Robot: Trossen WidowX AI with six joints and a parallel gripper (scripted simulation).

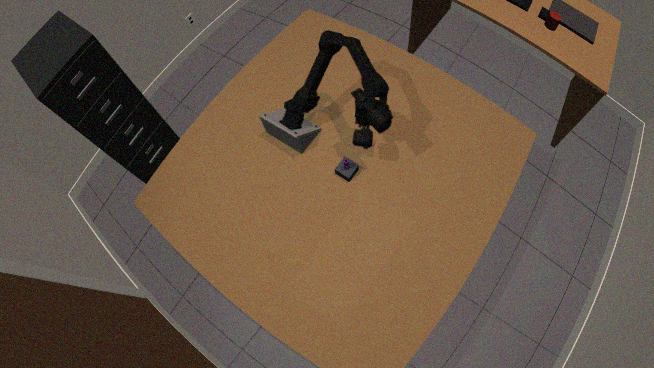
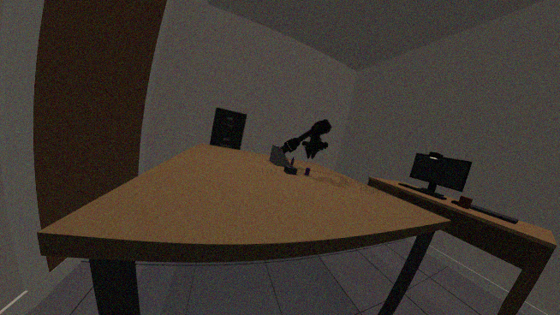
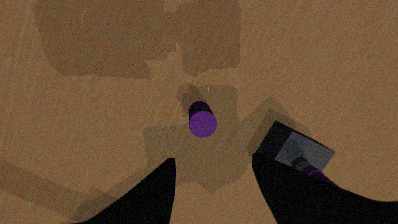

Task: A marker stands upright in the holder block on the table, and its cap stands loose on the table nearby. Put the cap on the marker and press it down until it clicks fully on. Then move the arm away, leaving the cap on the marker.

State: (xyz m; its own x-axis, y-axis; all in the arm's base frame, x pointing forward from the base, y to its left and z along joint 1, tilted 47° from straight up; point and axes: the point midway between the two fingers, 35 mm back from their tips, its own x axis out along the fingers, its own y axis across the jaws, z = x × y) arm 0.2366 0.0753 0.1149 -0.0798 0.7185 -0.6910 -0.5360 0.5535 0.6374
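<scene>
My gripper tip is now 120 mm to the left of the holder block, 90 mm above it and 10 mm short of it.
</scene>
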